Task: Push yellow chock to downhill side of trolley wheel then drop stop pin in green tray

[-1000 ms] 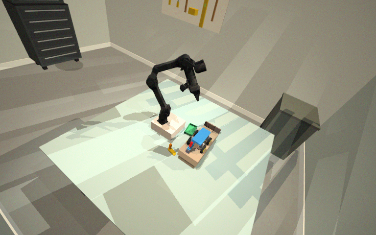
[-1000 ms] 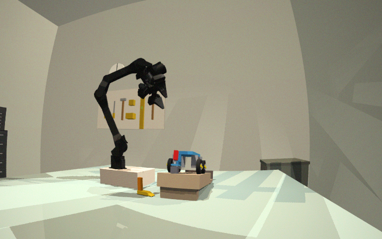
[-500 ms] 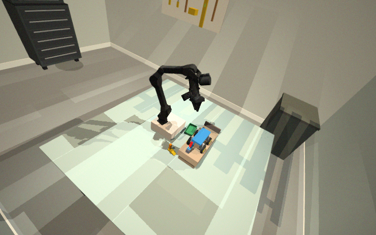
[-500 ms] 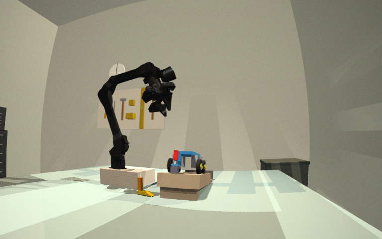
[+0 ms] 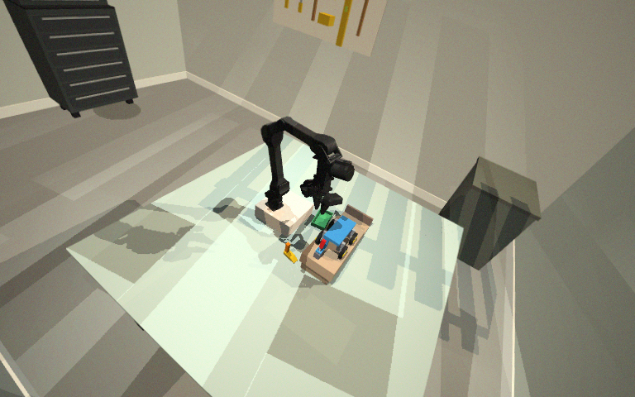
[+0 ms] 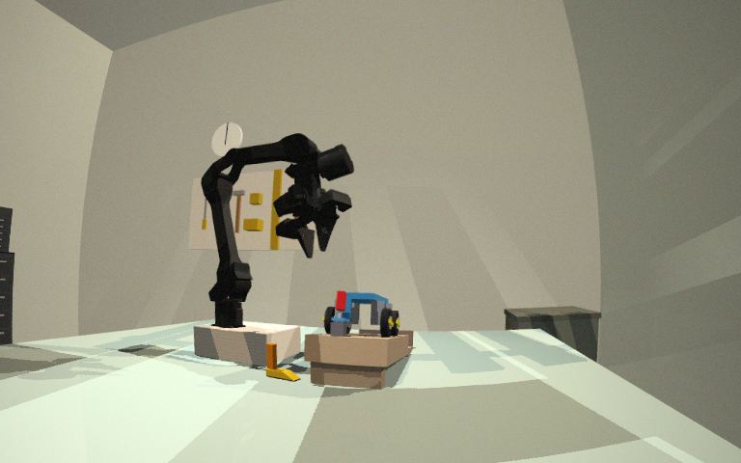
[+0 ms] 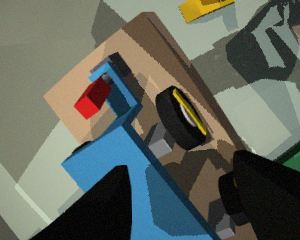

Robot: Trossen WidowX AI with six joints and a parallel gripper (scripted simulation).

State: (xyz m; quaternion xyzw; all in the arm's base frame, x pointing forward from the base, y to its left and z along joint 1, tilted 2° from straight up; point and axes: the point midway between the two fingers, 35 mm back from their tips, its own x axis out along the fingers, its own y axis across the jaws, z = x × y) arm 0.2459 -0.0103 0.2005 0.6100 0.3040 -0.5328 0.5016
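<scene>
Now: gripper tip 22 cm above the yellow chock, 9 cm to the left of it and 3 cm past it. Also, from my gripper tip: blue trolley: 13 cm below, 8 cm ahead, 7 cm to the left; then tan ramp: 19 cm below, 8 cm ahead, 7 cm to the left; then red-headed stop pin: 11 cm below, 8 cm ahead, 4 cm to the right.
</scene>
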